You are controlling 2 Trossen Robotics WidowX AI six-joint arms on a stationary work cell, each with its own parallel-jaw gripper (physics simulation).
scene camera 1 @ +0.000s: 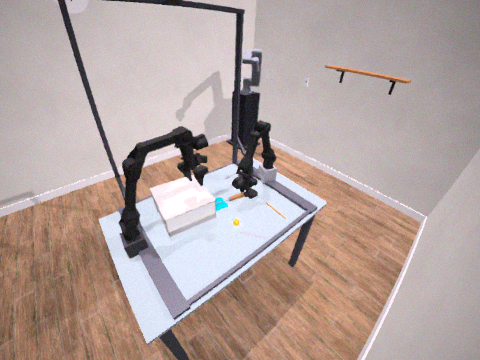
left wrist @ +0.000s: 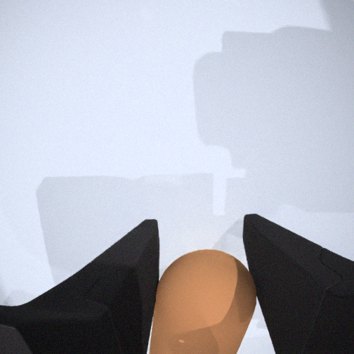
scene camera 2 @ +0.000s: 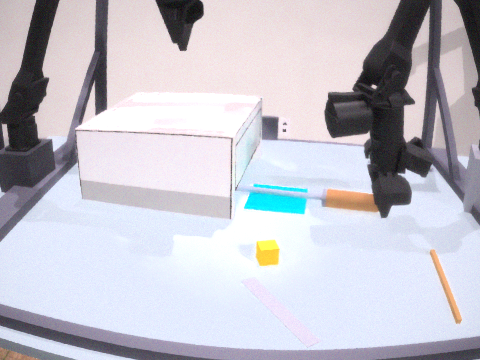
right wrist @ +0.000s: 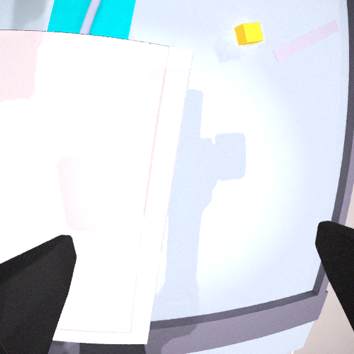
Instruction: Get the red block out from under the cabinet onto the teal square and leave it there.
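Seen in the pictures: left gripper, fingertip midpoint: (scene camera 1: 244,195) (scene camera 2: 382,212); right gripper, fingertip midpoint: (scene camera 1: 196,183) (scene camera 2: 179,47); left arm's base, origin of the base link: (scene camera 1: 268,166); right arm's base, origin of the base link: (scene camera 1: 132,236) (scene camera 2: 23,146).
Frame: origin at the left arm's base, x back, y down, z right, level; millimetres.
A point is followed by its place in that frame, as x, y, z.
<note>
The white cabinet (scene camera 1: 184,197) {-610, -22, -192} (scene camera 2: 157,155) {-566, 16, -292} (right wrist: 105,130) stands on the table. The red block does not show in any view. The teal square (scene camera 1: 220,205) {-401, 113, -173} (scene camera 2: 280,203) {-403, 113, -173} (right wrist: 116,20) lies beside the cabinet's right side. My left gripper (scene camera 1: 250,194) {-222, 111, -131} (scene camera 2: 384,206) {-222, 111, -131} (left wrist: 200,229) is shut on the orange handle (scene camera 1: 236,197) {-290, 88, -157} (scene camera 2: 350,200) {-283, 89, -157} (left wrist: 200,300) of a tool. Its thin grey shaft (scene camera 2: 287,192) {-396, 97, -160} (right wrist: 90,17) crosses over the teal square to the cabinet's side, where its far end is hidden. My right gripper (scene camera 1: 196,180) {-543, -155, -262} (scene camera 2: 183,48) {-543, -155, -262} (right wrist: 197,243) is open and empty, high above the cabinet.
A yellow cube (scene camera 1: 236,222) {-358, 92, -354} (scene camera 2: 267,253) {-351, 94, -358} (right wrist: 249,33) stands in front of the teal square. A pale pink strip (scene camera 1: 253,234) {-291, 112, -447} (scene camera 2: 281,311) {-294, 112, -446} (right wrist: 306,41) lies nearer the front edge. A thin orange stick (scene camera 1: 275,210) {-91, 109, -321} (scene camera 2: 445,286) {-88, 107, -329} lies at the right.
</note>
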